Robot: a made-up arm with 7 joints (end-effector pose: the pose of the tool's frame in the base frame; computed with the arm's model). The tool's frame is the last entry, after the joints.
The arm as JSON. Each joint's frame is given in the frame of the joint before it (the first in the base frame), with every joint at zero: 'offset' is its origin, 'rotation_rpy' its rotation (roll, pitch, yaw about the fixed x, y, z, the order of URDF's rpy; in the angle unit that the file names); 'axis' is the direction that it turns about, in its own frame. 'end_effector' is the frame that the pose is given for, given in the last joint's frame.
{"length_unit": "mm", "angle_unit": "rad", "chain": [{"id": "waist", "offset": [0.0, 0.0, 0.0], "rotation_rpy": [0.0, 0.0, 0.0], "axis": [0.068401, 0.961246, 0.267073]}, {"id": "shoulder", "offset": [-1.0, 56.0, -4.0], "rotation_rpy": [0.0, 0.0, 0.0], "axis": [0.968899, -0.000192, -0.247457]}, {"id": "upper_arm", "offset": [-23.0, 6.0, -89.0], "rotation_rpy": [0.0, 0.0, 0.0], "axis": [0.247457, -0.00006, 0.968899]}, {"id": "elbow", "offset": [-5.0, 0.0, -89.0], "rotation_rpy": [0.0, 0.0, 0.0], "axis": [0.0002, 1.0, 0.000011]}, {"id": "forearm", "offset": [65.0, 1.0, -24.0], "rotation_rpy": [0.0, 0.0, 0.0], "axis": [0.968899, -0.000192, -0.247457]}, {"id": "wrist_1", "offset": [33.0, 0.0, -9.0], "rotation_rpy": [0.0, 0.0, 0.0], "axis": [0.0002, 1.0, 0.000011]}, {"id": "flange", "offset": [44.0, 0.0, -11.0], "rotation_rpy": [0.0, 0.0, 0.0], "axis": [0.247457, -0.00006, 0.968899]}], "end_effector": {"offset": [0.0, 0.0, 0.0], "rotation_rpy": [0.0, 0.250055, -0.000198]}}
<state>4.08 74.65 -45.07 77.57 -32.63 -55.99 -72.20</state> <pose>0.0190 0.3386 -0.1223 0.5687 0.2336 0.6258 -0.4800</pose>
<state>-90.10 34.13 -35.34 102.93 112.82 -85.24 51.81</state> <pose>0.2750 0.1386 -0.0806 0.5511 0.6097 -0.1760 -0.5418</pose>
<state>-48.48 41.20 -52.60 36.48 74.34 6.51 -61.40</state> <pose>0.2499 0.1196 -0.1797 0.1600 0.8046 0.4436 -0.3608</pose>
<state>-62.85 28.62 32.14 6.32 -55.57 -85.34 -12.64</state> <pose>0.1938 0.1849 0.0059 0.3151 -0.1595 -0.9141 0.1993</pose>
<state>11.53 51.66 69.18 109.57 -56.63 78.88 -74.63</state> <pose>-0.0909 0.2369 -0.1982 0.4096 -0.8655 -0.1399 0.2523</pose>
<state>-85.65 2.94 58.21 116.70 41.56 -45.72 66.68</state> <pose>0.2936 -0.0371 -0.1091 0.9266 -0.1212 0.0479 0.3527</pose>
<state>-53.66 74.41 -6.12 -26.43 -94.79 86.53 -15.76</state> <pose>0.1776 0.1336 0.0029 0.7559 0.1325 0.4347 -0.4712</pose>
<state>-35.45 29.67 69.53 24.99 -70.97 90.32 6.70</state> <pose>0.1693 0.2270 -0.1351 0.7603 -0.6007 0.2389 -0.0634</pose>
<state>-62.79 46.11 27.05 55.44 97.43 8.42 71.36</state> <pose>0.2626 0.2568 -0.0381 0.2601 0.7548 -0.2533 0.5463</pose>
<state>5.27 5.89 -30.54 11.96 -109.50 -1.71 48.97</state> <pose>0.0555 0.0079 -0.2614 0.4790 -0.5227 0.6305 0.3160</pose>
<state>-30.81 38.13 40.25 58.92 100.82 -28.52 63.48</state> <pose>0.1696 0.2582 -0.1913 0.5781 0.7719 -0.1345 0.2278</pose>
